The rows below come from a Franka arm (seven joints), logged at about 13 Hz.
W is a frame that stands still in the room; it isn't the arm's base.
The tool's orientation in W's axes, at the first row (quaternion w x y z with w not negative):
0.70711, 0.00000, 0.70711, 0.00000
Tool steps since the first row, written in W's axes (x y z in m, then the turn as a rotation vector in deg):
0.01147, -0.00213, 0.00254, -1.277, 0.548, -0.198
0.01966, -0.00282, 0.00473, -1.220, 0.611, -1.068
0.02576, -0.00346, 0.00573, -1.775, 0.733, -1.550
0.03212, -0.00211, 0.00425, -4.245, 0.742, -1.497
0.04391, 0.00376, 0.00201, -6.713, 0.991, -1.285
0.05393, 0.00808, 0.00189, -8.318, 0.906, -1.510
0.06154, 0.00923, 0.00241, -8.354, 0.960, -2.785
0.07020, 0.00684, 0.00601, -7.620, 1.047, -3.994
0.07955, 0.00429, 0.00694, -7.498, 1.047, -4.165
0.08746, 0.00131, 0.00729, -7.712, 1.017, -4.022
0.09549, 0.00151, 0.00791, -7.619, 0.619, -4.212
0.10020, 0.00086, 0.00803, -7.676, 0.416, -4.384
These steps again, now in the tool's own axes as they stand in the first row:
-0.00254, -0.00213, 0.01147, 0.198, 0.548, -1.277
-0.00473, -0.00282, 0.01966, 1.068, 0.611, -1.220
-0.00573, -0.00346, 0.02576, 1.550, 0.733, -1.775
-0.00425, -0.00211, 0.03212, 1.497, 0.742, -4.245
-0.00201, 0.00376, 0.04391, 1.285, 0.991, -6.713
-0.00189, 0.00808, 0.05393, 1.510, 0.906, -8.318
-0.00241, 0.00923, 0.06154, 2.785, 0.960, -8.354
-0.00601, 0.00684, 0.07020, 3.994, 1.047, -7.620
-0.00694, 0.00429, 0.07955, 4.165, 1.047, -7.498
-0.00729, 0.00131, 0.08746, 4.022, 1.017, -7.712
-0.00791, 0.00151, 0.09549, 4.212, 0.619, -7.619
-0.00803, 0.00086, 0.10020, 4.384, 0.416, -7.676

